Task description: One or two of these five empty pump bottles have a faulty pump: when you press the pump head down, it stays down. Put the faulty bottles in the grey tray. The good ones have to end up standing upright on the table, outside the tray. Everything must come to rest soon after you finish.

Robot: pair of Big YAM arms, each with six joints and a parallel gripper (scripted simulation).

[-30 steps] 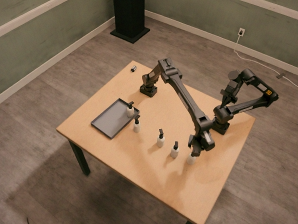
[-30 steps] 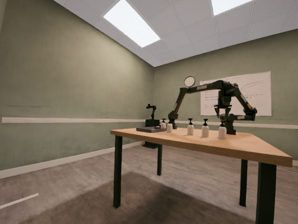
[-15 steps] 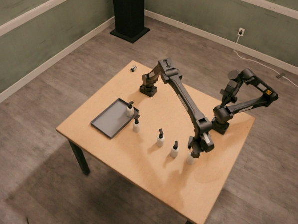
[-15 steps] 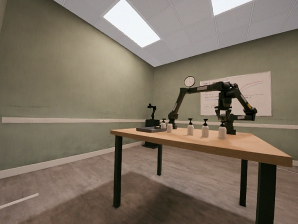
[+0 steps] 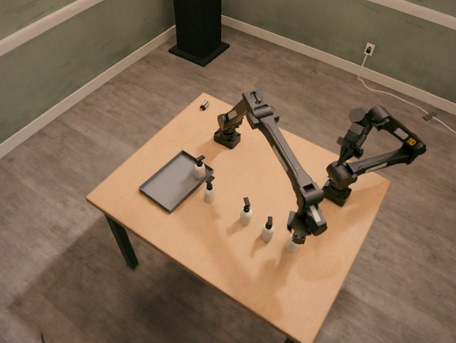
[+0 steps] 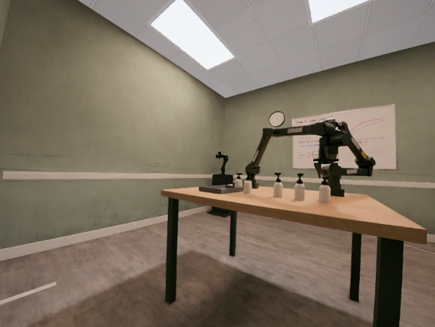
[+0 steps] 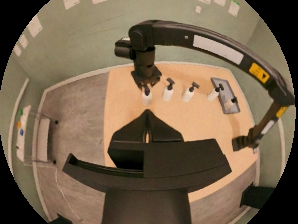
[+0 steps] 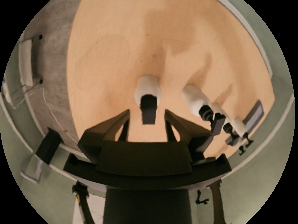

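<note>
My right hand is 1 cm short of the grey tray, 61 cm to the left of it and 12 cm above it. From my right hand the other things lie so: small dark object 48 cm behind, 82 cm to the right, 11 cm below.
</note>
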